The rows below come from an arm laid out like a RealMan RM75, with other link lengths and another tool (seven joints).
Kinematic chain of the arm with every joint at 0, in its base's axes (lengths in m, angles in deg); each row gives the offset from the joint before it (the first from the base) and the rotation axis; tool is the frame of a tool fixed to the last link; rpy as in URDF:
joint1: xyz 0 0 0.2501 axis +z
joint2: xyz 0 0 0 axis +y
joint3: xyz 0 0 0.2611 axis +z
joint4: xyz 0 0 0 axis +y
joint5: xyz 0 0 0.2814 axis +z
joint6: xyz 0 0 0 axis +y
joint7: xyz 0 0 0.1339 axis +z
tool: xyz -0.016 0.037 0.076 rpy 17.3 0 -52.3
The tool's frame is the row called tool.
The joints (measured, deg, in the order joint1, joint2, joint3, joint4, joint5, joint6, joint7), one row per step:
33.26 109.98 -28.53 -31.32 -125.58 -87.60 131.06
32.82 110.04 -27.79 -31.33 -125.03 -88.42 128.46
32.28 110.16 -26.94 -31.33 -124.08 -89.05 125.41
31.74 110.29 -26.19 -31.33 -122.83 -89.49 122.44
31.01 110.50 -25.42 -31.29 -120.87 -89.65 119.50
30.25 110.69 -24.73 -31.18 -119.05 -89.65 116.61
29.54 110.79 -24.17 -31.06 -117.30 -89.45 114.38
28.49 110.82 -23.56 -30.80 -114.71 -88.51 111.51
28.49 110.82 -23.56 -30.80 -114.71 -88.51 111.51
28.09 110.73 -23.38 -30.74 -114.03 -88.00 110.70
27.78 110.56 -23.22 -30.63 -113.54 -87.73 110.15
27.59 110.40 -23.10 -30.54 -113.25 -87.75 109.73
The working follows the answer.
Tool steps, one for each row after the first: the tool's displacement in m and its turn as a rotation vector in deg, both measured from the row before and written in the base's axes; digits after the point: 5 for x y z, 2 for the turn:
-0.00019 -0.00449 0.00224 0.98 0.15 2.03
-0.00002 -0.00413 0.00296 1.62 0.20 2.22
-0.00019 -0.00320 0.00340 1.93 0.24 2.11
0.00036 -0.00249 0.00456 2.65 0.61 1.76
0.00159 -0.00268 0.00403 2.64 0.33 1.51
0.00233 -0.00166 0.00451 2.49 0.29 0.88
0.00570 -0.00083 0.00705 3.79 0.05 0.49
0.00000 0.00000 0.00000 0.00 0.00 0.00
0.00347 -0.00013 0.00285 1.23 -0.27 -0.17
0.00282 -0.00041 0.00277 0.86 -0.16 -0.14
0.00144 -0.00073 0.00204 0.48 -0.09 0.08

Tool pose at each row, in the base's axes (x y z in m, rotation vector in deg; rounded; the steps above come from the unrounded poses):
0.30669 0.43890 0.03002 -134.87 40.69 20.07
0.30650 0.43440 0.03226 -134.80 38.09 21.39
0.30648 0.43027 0.03522 -134.15 35.09 23.01
0.30629 0.42707 0.03863 -133.10 32.15 24.67
0.30665 0.42458 0.04319 -131.15 29.55 26.69
0.30823 0.42190 0.04722 -129.11 27.13 28.21
0.31056 0.42025 0.05172 -126.98 25.46 29.32
0.31626 0.41942 0.05877 -123.49 23.66 30.05
0.31626 0.41942 0.05877 -123.49 23.66 30.05
0.31973 0.41928 0.06162 -122.31 23.26 29.80
0.32255 0.41888 0.06439 -121.47 23.03 29.63
0.32399 0.41814 0.06643 -121.06 22.73 29.62

